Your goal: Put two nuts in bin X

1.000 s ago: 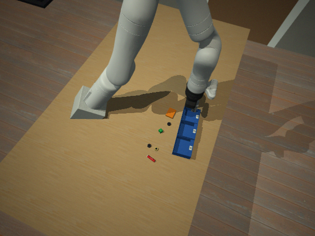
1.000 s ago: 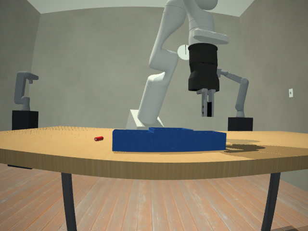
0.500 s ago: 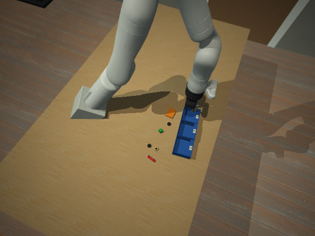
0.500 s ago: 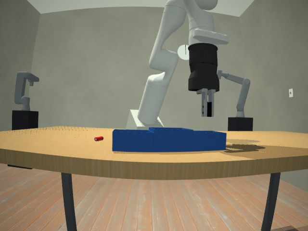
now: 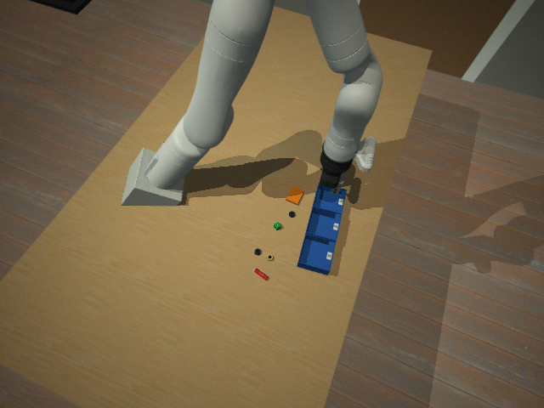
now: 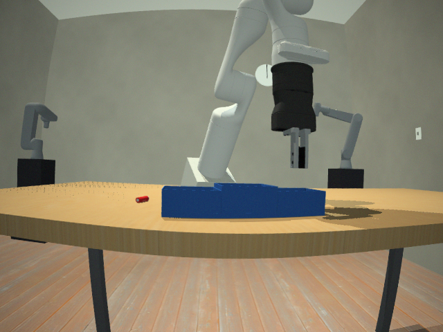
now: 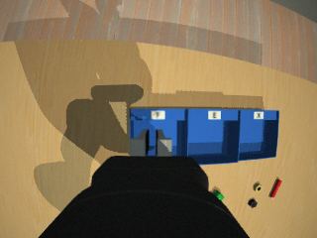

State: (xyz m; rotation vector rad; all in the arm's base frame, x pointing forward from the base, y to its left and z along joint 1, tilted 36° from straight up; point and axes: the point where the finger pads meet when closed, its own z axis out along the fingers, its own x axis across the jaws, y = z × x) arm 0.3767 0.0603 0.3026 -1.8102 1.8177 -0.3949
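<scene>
My hand is 11 cm past the yellow nut, 22 cm to the left of it and 9 cm above it. Round my hand: row of blue bins: 9 cm to the right, 7 cm below; then green block: 12 cm behind, 13 cm to the right, 8 cm below; then flat orange piece: 10 cm behind, 2 cm to the right, 9 cm below.
</scene>
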